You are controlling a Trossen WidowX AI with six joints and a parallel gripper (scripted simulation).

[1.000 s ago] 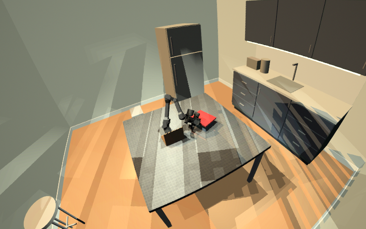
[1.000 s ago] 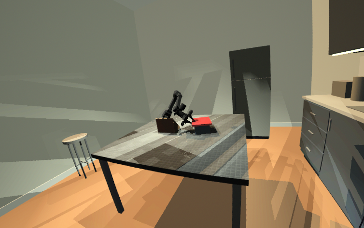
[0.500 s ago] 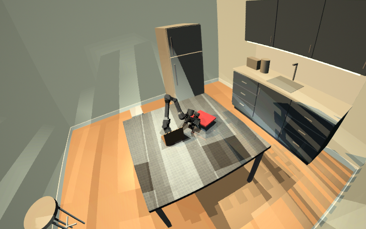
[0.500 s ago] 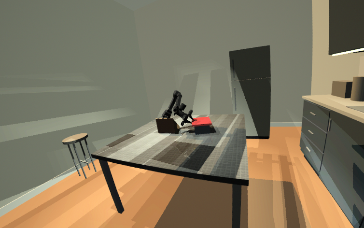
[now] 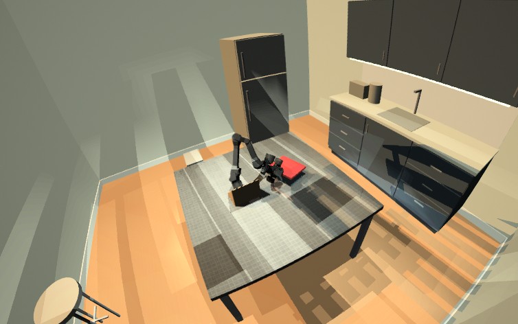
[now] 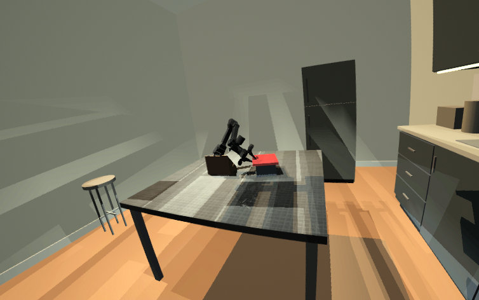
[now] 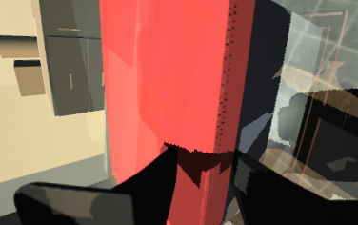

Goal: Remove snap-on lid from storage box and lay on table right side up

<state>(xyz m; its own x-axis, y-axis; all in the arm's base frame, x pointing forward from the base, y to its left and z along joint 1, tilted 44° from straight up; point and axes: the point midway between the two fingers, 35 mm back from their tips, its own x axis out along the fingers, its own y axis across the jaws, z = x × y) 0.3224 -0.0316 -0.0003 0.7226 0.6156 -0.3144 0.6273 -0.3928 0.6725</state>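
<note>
Now: the lid 70 mm ahead of my gripper tip and 20 mm to the left of it. From my gripper tip the other things lie so: storage box 70 mm ahead, 50 mm below, 20 mm to the left.
</note>
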